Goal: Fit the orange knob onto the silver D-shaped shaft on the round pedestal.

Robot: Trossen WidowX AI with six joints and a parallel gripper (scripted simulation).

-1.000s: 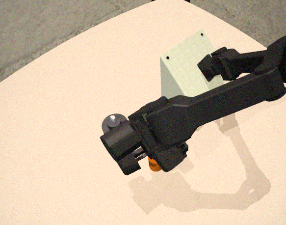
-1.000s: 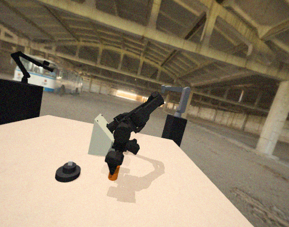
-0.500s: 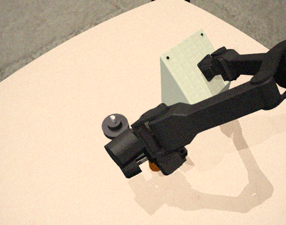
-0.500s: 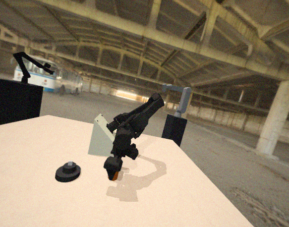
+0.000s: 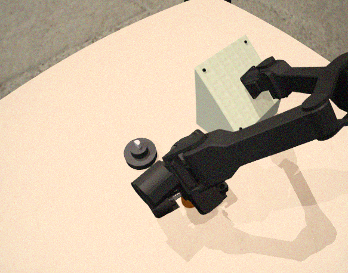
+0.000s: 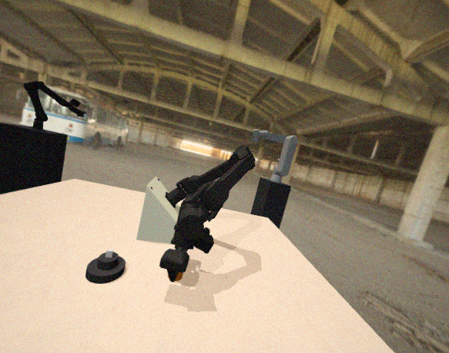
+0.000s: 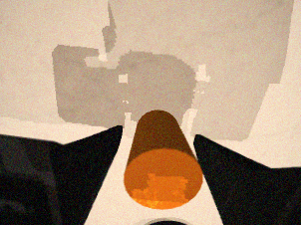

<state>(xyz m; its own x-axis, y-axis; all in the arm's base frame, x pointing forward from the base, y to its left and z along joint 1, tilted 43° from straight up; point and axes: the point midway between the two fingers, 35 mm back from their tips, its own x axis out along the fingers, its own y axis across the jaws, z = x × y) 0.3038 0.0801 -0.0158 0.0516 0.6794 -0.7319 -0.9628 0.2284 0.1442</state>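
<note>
Now: the dark round pedestal 18 cm to the right of my gripper tip, 2 cm above it and 1 cm behind it. The rest, counted from my gripper tip: orange knob (3 cm above).
</note>
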